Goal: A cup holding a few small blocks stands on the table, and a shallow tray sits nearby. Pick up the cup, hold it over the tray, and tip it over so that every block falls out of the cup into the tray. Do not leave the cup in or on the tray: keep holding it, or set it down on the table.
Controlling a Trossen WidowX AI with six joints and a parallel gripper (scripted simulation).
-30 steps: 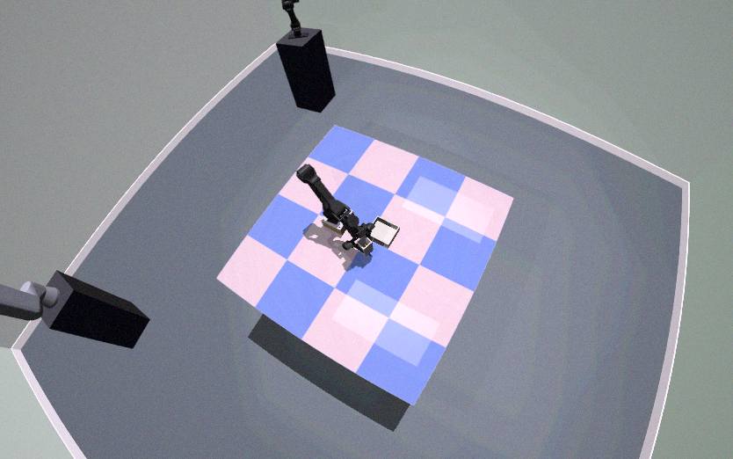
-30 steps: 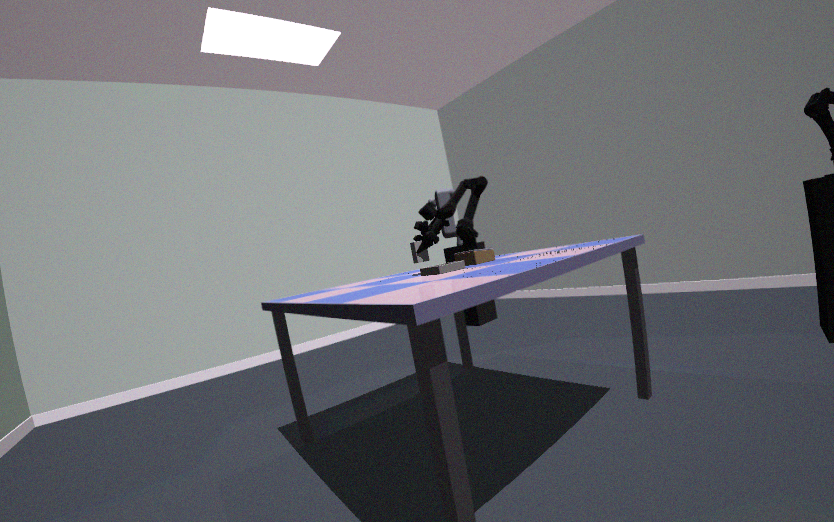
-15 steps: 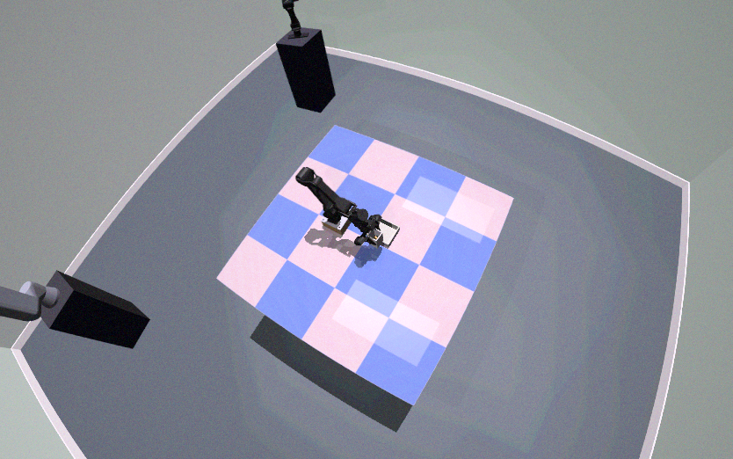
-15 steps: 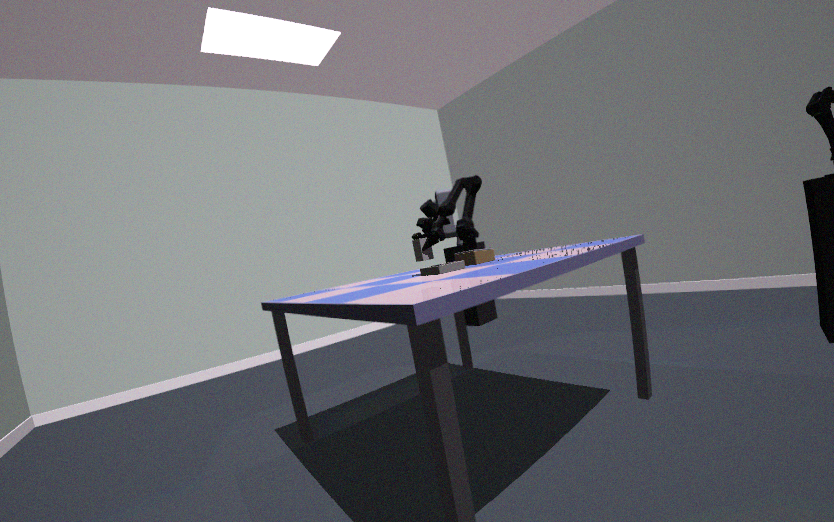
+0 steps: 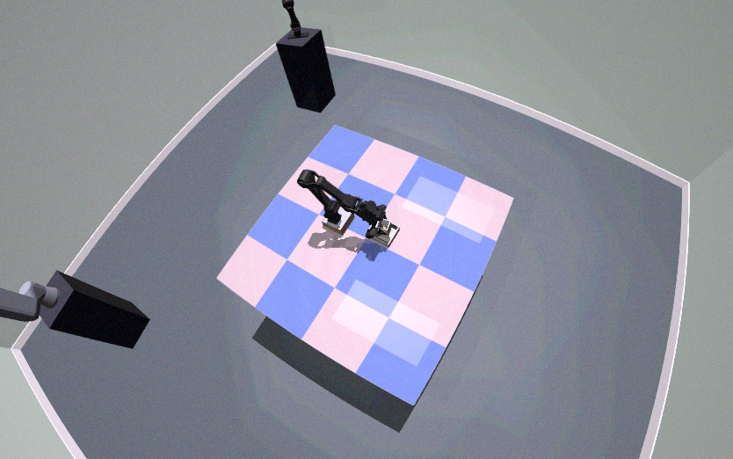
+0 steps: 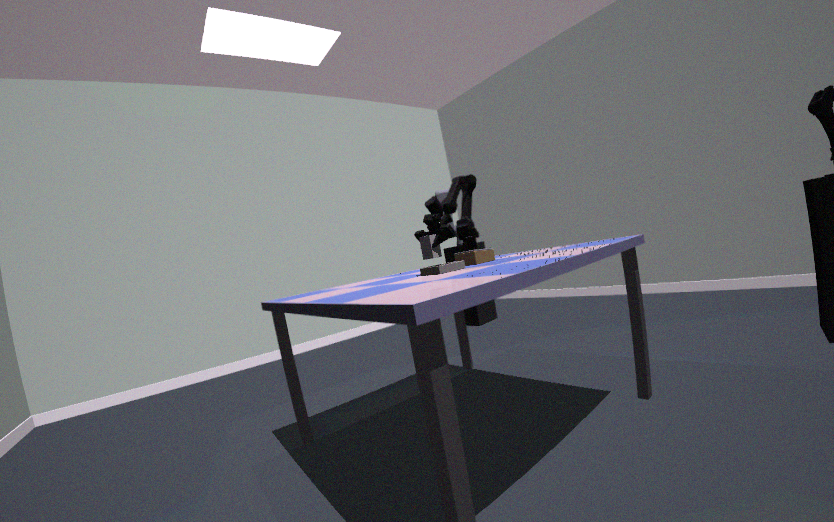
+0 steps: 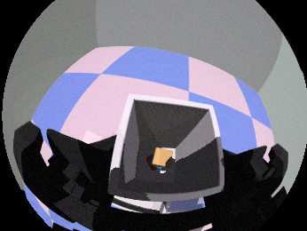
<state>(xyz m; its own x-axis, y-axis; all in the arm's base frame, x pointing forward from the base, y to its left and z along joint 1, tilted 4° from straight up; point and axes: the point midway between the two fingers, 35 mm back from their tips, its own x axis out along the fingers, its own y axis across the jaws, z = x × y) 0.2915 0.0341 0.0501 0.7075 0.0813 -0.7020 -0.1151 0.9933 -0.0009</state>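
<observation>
Right now my gripper tip is 2 cm past the red block and 3 cm above it. From my gripper tip the other things lie so: grey cup (2 cm behind, 2 cm below).
</observation>
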